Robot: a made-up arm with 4 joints. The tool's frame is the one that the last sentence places. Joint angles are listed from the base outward.
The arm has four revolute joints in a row. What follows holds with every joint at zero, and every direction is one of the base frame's. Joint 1 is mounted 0.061 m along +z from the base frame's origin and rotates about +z. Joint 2 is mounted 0.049 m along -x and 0.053 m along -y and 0.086 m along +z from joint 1 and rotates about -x. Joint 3 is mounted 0.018 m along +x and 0.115 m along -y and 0.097 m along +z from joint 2 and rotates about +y. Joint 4 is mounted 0.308 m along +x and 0.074 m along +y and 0.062 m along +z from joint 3 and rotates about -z. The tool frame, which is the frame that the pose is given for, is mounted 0.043 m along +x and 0.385 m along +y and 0.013 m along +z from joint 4; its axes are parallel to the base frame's.
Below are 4 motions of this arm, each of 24 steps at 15 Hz.
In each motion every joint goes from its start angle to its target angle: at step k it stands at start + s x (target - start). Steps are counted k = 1, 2, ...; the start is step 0. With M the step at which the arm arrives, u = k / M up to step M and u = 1 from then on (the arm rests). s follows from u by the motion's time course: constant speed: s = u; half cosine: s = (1 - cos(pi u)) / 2; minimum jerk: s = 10 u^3 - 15 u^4 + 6 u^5.
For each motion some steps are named. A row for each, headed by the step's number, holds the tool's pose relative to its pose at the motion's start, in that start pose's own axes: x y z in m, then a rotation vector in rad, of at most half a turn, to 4 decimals.
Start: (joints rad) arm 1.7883 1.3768 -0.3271 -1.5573
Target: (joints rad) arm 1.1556 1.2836 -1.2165 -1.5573
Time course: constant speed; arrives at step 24
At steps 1, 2, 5, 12, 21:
1: 0.0001 -0.0005 -0.0005 -0.0112 -0.0021 -0.0061
2: 0.0003 -0.0011 -0.0010 -0.0224 -0.0039 -0.0124
5: 0.0009 -0.0028 -0.0028 -0.0561 -0.0076 -0.0322
12: 0.0034 -0.0073 -0.0086 -0.1354 -0.0056 -0.0820
21: 0.0082 -0.0141 -0.0193 -0.2385 0.0212 -0.1479

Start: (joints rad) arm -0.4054 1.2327 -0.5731 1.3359
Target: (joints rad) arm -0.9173 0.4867 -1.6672 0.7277
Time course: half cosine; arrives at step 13
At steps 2, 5, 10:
2: 0.0144 -0.0069 0.0245 0.0414 0.0196 0.0021
5: 0.0981 -0.0655 0.1337 0.2323 0.0527 -0.0221
10: 0.2282 -0.2939 0.3135 0.5158 -0.1983 -0.1837

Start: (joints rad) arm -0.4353 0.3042 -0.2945 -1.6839
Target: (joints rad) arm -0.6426 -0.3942 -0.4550 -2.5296
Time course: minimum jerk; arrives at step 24
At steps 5, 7, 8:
5: -0.0256 0.0048 -0.0029 -0.0121 -0.0379 0.0290
7: -0.0598 0.0114 -0.0098 -0.0326 -0.0877 0.0674
8: -0.0817 0.0159 -0.0161 -0.0485 -0.1192 0.0920

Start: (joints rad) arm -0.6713 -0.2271 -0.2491 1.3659
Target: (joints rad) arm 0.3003 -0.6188 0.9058 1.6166
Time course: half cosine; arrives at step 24
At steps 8, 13, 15, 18, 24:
8: -0.1202 0.0195 -0.2429 -0.3267 0.1810 0.1615
13: -0.3329 -0.1126 -0.5069 -0.7815 0.2859 0.4159
15: -0.4099 -0.2149 -0.5847 -0.9689 0.2852 0.5322
18: -0.4818 -0.3781 -0.6551 -1.2082 0.2455 0.6931
24: -0.5094 -0.5434 -0.6889 -1.4175 0.1707 0.8485

